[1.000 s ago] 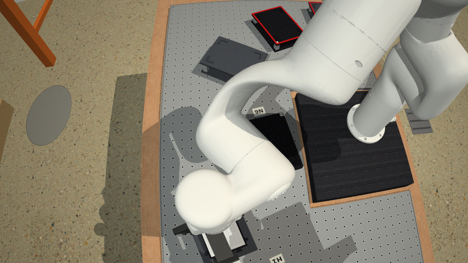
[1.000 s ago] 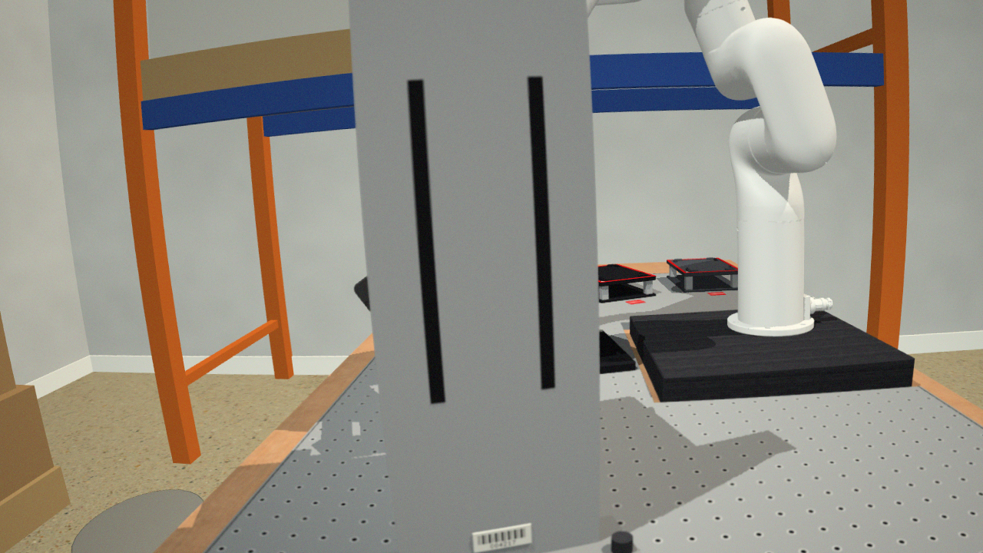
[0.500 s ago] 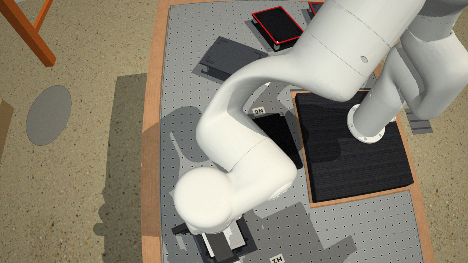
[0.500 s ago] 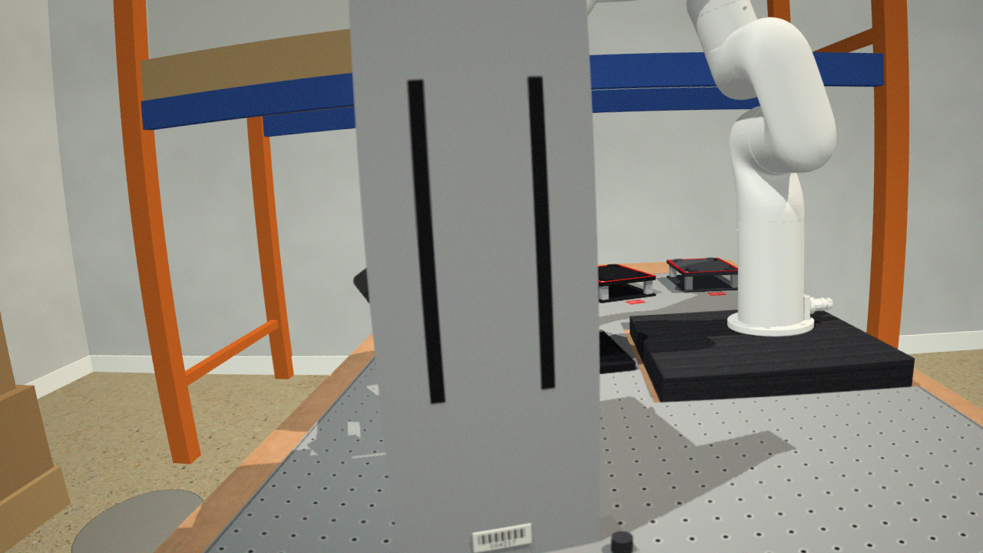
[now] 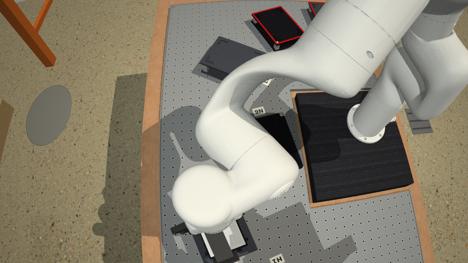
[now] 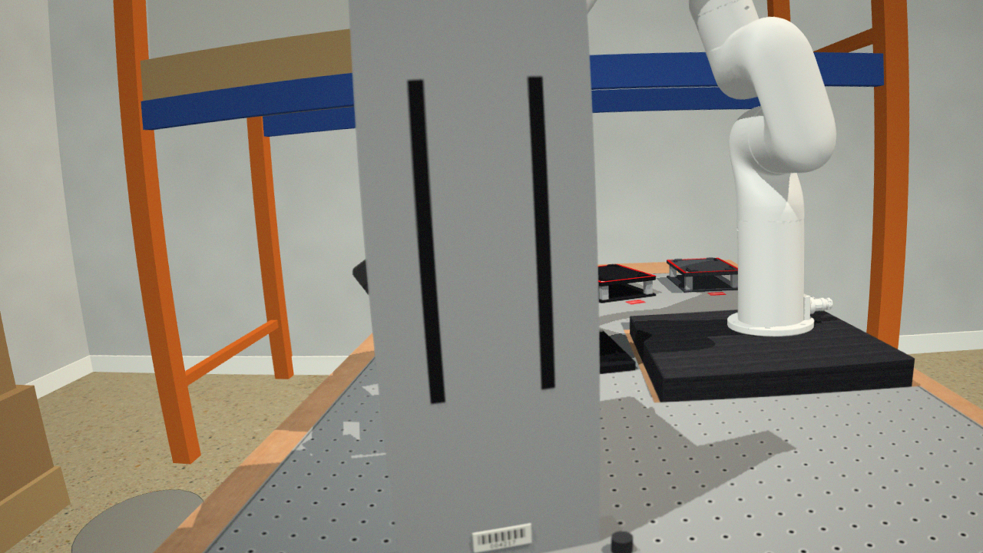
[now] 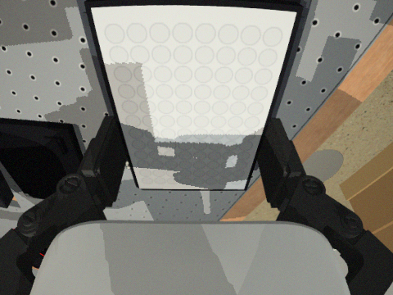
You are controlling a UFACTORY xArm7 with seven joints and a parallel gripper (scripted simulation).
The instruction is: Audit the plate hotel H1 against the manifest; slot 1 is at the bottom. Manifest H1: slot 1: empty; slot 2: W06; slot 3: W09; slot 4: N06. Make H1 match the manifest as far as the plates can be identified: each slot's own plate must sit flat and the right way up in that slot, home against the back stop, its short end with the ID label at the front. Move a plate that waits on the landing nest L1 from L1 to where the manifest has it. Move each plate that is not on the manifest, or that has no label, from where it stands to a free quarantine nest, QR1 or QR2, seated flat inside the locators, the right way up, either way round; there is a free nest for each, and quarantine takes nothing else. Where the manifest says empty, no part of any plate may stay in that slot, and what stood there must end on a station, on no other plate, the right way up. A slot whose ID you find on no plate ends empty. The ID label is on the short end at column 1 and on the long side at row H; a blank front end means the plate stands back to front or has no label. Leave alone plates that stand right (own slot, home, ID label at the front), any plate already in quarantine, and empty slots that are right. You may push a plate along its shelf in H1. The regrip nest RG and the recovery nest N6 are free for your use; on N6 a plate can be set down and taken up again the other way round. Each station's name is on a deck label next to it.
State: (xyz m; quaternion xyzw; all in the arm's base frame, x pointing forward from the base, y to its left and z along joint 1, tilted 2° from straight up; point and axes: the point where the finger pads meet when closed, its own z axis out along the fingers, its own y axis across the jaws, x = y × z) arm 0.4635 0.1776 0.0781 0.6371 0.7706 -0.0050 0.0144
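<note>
My gripper is now 10 mm to the right of the regrip nest RG and 40 mm above it. Also, from my hand: recovery nest N6: 170 mm behind, 180 mm to the right, 90 mm below; then white well plate: 10 mm to the left, 10 mm below; then H1 deck label: 120 mm behind, 120 mm to the left, 100 mm below.
</note>
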